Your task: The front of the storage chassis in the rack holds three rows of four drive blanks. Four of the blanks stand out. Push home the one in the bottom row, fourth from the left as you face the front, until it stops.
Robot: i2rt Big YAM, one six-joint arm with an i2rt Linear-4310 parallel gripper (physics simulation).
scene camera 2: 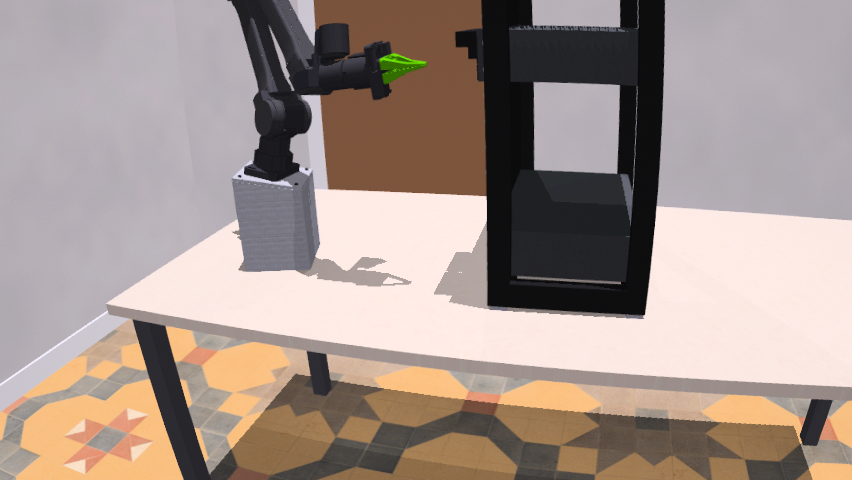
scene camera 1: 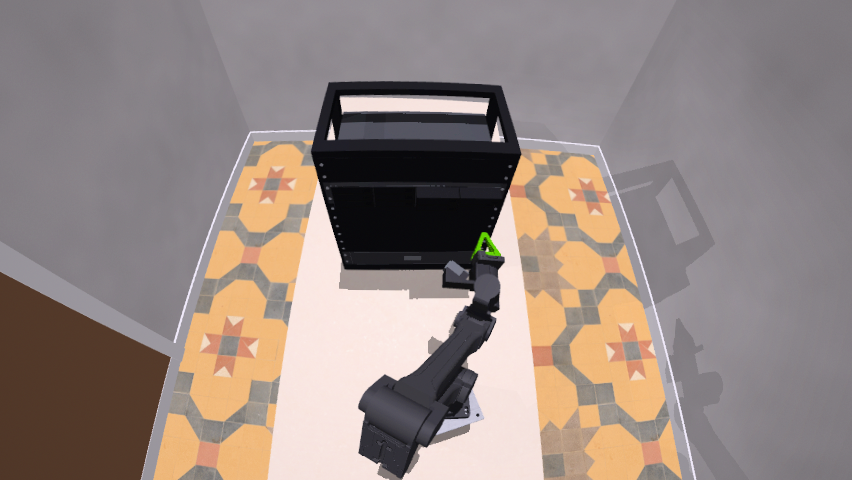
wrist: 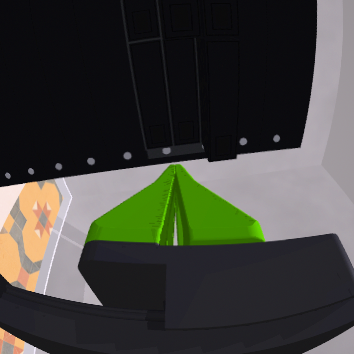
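Seen in the pictures: gripper, fingertip midpoint: [scene camera 2: 425, 64] [scene camera 1: 484, 232] [wrist: 174, 173]; arm's base, origin of the base link: [scene camera 2: 272, 172].
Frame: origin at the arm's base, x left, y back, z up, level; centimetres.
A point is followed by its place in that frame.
Observation:
The black storage chassis [scene camera 2: 573, 56] @(x -13.1, y -65.6, z 25.0 cm) sits in the upper part of the rack [scene camera 2: 499, 178] @(x -16.4, y -53.4, z 4.5 cm) [scene camera 1: 417, 146] @(x 8.8, y -52.1, z 40.4 cm). The wrist view is rolled, so its rows run as columns, with the bottom row leftmost. The bottom row's fourth blank [wrist: 150, 95] @(x -7.5, y -49.3, z 22.0 cm) looks about level with the middle-row blank [wrist: 183, 95] @(x -7.9, y -49.3, z 25.0 cm) beside it. The top row's fourth blank [wrist: 223, 100] @(x -7.4, y -45.8, z 27.8 cm) [scene camera 2: 468, 38] @(x -13.2, y -48.1, z 28.0 cm) stands out clearly. In scene camera 1 the lower rows are too dark to tell apart. My gripper [scene camera 1: 484, 236] @(x -8.9, y -39.3, z 23.2 cm) [scene camera 2: 425, 63] @(x -8.9, y -39.3, z 23.2 cm) [wrist: 174, 173] @(x -8.9, y -39.3, z 23.2 cm) is shut and empty, its tips in front of the rack with a visible gap.
The right rack post, with its row of screws, crosses the wrist view below the blanks. A dark unit [scene camera 2: 569, 256] @(x -12.6, y -65.6, z -10.5 cm) sits low in the rack. The rack and my arm's grey pedestal [scene camera 2: 277, 223] @(x -7.2, y -4.2, z -9.4 cm) stand on the pale table [scene camera 2: 387, 321] @(x -24.1, y -34.4, z -20.5 cm). A brown door [scene camera 2: 405, 137] is behind.

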